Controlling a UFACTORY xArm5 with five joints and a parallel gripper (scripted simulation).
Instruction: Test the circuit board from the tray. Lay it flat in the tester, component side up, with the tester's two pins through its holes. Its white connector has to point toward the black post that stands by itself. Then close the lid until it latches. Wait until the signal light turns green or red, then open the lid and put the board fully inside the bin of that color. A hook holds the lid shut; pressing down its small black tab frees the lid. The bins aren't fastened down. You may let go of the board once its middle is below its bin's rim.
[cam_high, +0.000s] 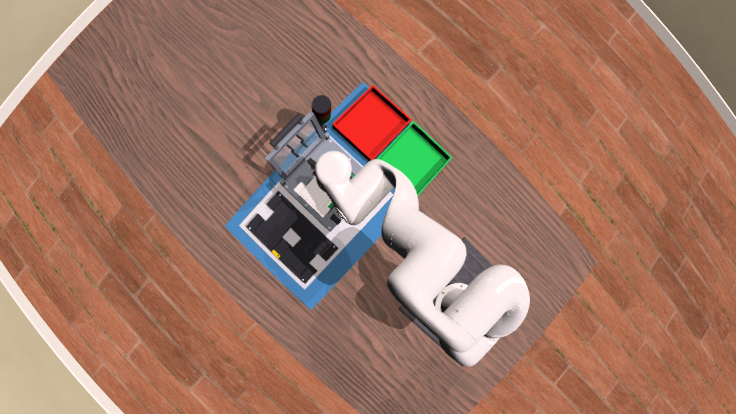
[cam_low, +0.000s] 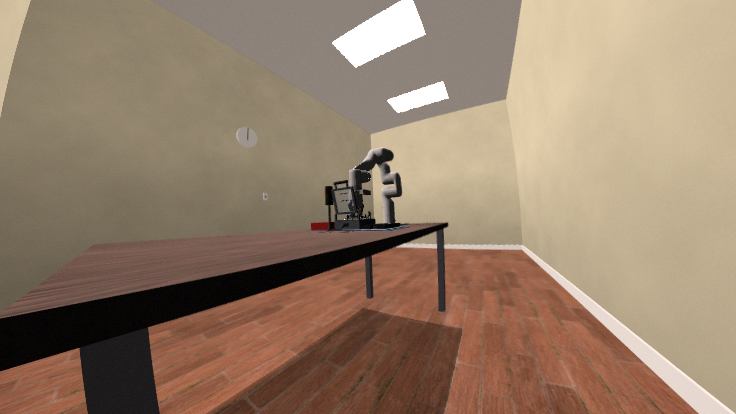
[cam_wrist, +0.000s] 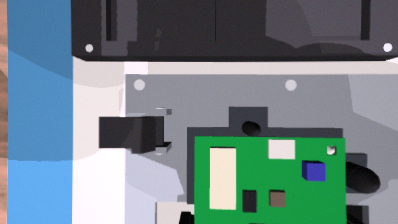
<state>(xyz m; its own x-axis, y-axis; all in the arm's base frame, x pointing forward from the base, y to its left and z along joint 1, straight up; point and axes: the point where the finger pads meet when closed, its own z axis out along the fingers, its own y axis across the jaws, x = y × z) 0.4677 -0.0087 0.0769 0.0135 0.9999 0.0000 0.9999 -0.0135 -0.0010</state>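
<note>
The green circuit board is right at my hand. Also, from my hand: green bin: 11 cm behind, 20 cm to the right, 7 cm below; then tester lid: 12 cm ahead, 10 cm above; then red bin: 4 cm ahead, 20 cm to the right, 7 cm below.
</note>
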